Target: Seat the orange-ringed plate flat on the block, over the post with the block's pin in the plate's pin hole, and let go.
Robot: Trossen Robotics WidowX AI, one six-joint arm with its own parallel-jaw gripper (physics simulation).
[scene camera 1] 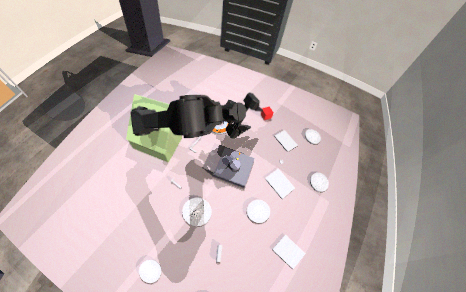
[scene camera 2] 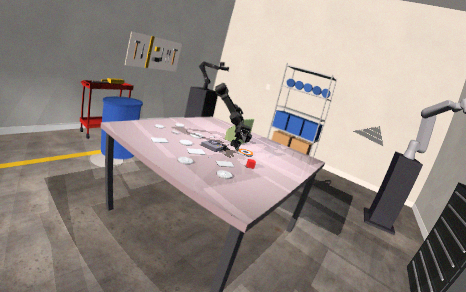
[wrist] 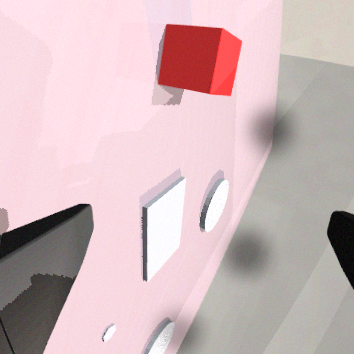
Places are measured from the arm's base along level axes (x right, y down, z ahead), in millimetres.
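Pixels of known places: gripper, fingertip midpoint: (scene camera 1: pixel 256 118) (scene camera 2: pixel 240 146) (wrist: pixel 213 219).
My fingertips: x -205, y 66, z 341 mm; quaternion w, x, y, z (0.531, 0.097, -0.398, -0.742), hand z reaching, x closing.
Note:
Ahead of a thing's pixels: the offset from my fingertips to its middle. "spot": to the spot under its first point.
The orange-ringed plate {dx +25, dy +78, dz -150 mm} (scene camera 1: pixel 219 130) (scene camera 2: pixel 251 153) lies on the pink table, partly hidden by the arm in scene camera 1. The dark grey block {dx +204, dy +65, dz -20 mm} (scene camera 1: pixel 243 176) (scene camera 2: pixel 212 145) lies on the table a short way from it, with an upright round post {spot: dx +204, dy +45, dz -18 mm} (scene camera 1: pixel 235 164) and small orange-yellow marks near the post. The pin is too small to make out. My gripper (scene camera 1: pixel 240 130) (scene camera 2: pixel 241 145) (wrist: pixel 213 219) is open and empty, tilted above the table beside the plate. Neither the plate nor the block shows in the wrist view.
A red cube {dx -109, dy +64, dz +34 mm} (scene camera 1: pixel 267 113) (scene camera 2: pixel 250 163) (wrist: pixel 191 59) stands beyond the gripper. A green bin (scene camera 1: pixel 152 146) (scene camera 2: pixel 230 134) is near the arm's base. White flat squares (scene camera 1: pixel 280 183) (wrist: pixel 164 227) and white discs (scene camera 1: pixel 258 211) (wrist: pixel 215 205) lie around the block.

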